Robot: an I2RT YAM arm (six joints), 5 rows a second.
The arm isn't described. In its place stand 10 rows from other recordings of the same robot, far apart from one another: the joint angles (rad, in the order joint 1, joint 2, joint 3, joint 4, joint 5, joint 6), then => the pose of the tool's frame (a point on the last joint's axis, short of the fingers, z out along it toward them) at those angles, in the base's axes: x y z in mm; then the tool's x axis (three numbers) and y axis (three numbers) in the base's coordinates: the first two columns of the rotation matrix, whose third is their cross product.
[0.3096, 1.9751, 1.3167, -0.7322, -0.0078, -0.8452] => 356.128 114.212 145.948 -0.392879 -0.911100 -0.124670 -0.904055 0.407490 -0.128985
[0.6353, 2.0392, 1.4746, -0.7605, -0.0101, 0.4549] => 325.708 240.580 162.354 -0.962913 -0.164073 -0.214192 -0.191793 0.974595 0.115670
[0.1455, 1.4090, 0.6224, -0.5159, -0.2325, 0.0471] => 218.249 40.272 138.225 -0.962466 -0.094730 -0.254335 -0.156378 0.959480 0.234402
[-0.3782, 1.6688, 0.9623, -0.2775, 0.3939, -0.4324] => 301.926 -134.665 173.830 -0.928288 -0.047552 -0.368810 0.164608 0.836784 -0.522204
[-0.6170, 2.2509, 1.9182, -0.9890, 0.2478, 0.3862] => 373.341 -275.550 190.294 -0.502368 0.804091 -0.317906 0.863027 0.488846 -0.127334
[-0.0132, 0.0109, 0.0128, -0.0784, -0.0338, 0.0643] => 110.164 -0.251 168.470 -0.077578 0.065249 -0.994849 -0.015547 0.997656 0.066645
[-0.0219, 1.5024, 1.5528, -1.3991, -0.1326, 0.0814] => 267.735 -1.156 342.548 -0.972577 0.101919 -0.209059 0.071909 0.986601 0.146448
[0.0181, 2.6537, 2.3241, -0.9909, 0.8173, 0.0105] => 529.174 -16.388 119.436 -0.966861 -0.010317 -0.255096 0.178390 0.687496 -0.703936
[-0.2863, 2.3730, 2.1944, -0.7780, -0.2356, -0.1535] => 505.156 -140.049 223.770 -0.797009 0.079647 -0.598693 0.023976 0.994658 0.100406
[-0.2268, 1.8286, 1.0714, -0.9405, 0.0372, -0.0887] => 284.917 -67.109 135.401 -0.982255 0.135826 0.129334 0.133632 0.990702 -0.025536
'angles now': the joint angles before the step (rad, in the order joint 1, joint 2, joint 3, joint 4, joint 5, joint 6). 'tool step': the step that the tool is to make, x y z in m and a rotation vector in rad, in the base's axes. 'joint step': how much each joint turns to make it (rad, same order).
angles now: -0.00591 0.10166 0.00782 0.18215 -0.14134 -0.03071
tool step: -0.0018 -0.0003 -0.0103 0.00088 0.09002 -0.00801
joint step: -0.00036 -0.03565 0.00012 -0.12579 0.00766 0.00000
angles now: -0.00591 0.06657 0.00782 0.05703 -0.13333 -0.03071
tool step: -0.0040 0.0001 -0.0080 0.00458 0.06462 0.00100
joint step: 0.00048 -0.05995 0.00012 -0.12415 -0.00066 0.00423
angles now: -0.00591 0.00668 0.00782 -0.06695 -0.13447 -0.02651
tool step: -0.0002 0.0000 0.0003 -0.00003 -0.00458 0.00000
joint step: -0.00002 -0.00422 -0.00048 0.00085 -0.00002 0.00000
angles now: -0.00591 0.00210 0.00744 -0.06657 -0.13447 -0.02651
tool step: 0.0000 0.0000 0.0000 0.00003 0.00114 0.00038
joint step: -0.00018 0.00061 0.00046 -0.00099 -0.00056 -0.00001
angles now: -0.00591 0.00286 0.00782 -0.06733 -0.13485 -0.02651
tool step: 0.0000 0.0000 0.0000 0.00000 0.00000 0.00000
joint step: 0.00000 0.00000 0.00000 0.00000 0.00000 0.00000
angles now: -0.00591 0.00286 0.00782 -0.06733 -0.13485 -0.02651
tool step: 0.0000 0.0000 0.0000 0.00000 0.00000 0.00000
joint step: 0.00000 0.00000 0.00000 0.00000 0.00000 0.00000
